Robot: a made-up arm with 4 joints.
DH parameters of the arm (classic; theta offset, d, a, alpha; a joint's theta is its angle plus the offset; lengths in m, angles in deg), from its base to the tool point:
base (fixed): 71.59 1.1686 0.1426 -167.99
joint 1: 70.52 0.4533 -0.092 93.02
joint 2: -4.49 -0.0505 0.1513 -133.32
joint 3: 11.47 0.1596 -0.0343 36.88
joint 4: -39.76 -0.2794 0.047 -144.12
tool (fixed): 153.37 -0.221 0 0
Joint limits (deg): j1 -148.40..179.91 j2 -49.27..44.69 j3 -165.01..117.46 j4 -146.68..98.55
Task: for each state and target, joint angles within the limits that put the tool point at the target. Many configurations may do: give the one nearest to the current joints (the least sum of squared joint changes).
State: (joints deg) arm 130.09 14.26 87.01 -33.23
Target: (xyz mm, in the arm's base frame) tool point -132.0 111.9 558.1
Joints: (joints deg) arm 150.60 25.91 105.80 -31.49
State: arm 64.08 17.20 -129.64 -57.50
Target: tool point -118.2 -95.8 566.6
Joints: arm 56.33 25.59 -127.16 -100.70
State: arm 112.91 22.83 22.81 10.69
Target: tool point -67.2 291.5 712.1
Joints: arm 118.43 32.76 -11.87 -37.47
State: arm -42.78 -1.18 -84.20 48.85
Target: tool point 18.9 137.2 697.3
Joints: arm -54.76 23.41 -104.30 21.03
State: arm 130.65 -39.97 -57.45 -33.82
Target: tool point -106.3 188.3 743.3
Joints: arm 91.00 8.88 -55.67 3.52
